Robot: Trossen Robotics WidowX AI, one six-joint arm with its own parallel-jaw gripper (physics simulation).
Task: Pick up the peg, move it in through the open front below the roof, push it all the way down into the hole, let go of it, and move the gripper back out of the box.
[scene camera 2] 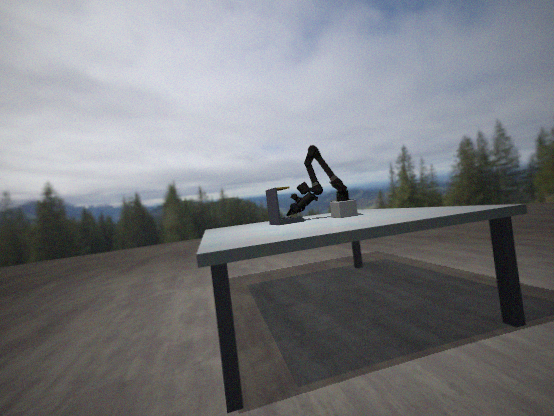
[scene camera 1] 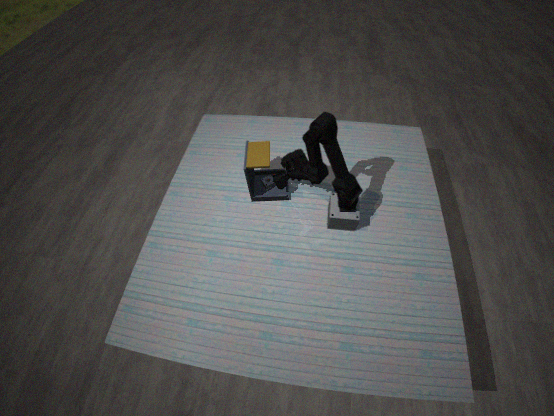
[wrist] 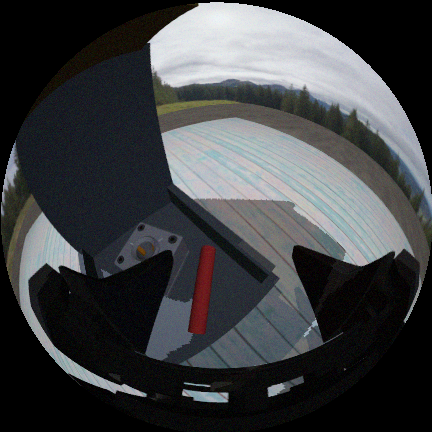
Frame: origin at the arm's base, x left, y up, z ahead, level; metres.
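Where they show: gripper, fingertip midpoint: [scene camera 2: 288, 215] [scene camera 1: 279, 170] [wrist: 234, 255]; arm's base, link origin: [scene camera 2: 343, 200] [scene camera 1: 347, 204].
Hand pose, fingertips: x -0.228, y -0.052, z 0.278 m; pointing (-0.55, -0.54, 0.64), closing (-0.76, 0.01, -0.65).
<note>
Each offset is from my fingertips to the top centre of the thing. "spot": to the spot under its first point. Level surfaces: height alone.
The red peg {dx +0.030, dy -0.025, dz +0.004 m} [wrist: 202, 290] lies on its side on the floor of the dark grey box {dx +0.061, dy +0.178, dz +0.046 m} [scene camera 1: 250, 184] [scene camera 2: 273, 206] [wrist: 95, 145], beside the light grey block {dx +0.052, dy -0.005, dz +0.054 m} [scene camera 1: 267, 181] [wrist: 159, 234] with the round hole. The hole shows orange inside and has no peg in it. The box's yellow roof {spot: dx +0.068, dy +0.178, dz +0.075 m} [scene camera 1: 258, 154] [scene camera 2: 282, 188] stands above its back part. My gripper [scene camera 1: 280, 182] [scene camera 2: 289, 213] [wrist: 234, 255] is open and empty, low at the open side of the box. In the wrist view the peg shows between the spread fingers, nearer the left one, which partly covers the block.
A low dark rim {spot: dx -0.010, dy -0.014, dz +0.030 m} [wrist: 217, 232] runs along the box floor beside the peg. The tall back wall rises behind the block. The arm's light grey base [scene camera 1: 343, 220] [scene camera 2: 343, 209] stands on the striped table top {dy -0.046 m} [scene camera 1: 280, 300] [scene camera 2: 240, 241], to the right of the box.
</note>
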